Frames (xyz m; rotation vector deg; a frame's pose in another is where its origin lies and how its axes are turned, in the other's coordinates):
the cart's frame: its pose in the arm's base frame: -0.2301 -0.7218 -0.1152 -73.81 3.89 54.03
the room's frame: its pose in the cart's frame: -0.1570 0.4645 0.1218 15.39 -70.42 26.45
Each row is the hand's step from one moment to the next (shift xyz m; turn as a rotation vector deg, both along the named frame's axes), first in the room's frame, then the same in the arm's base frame.
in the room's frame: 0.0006 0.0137 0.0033 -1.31 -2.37 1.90
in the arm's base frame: -0.0130 -0.0045 -0.0032 1.69 -0.80 2.73
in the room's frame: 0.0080 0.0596 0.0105 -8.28 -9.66 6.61
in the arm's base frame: -0.0569 -0.0141 -0.0171 8.48 -5.75 10.03
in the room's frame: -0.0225 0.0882 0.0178 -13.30 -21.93 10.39
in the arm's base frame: -0.0722 -0.0531 -0.0241 19.05 -7.10 18.78
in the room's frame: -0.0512 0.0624 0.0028 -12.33 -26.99 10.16
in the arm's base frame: -0.0338 -0.0684 -0.0266 22.99 -4.50 20.86
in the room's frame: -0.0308 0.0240 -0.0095 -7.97 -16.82 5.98
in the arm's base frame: -0.0045 -0.0346 -0.0200 14.58 -3.00 12.68
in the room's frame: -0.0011 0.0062 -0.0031 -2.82 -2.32 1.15
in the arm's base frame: -0.0035 -0.0025 -0.0056 2.53 -2.07 2.00
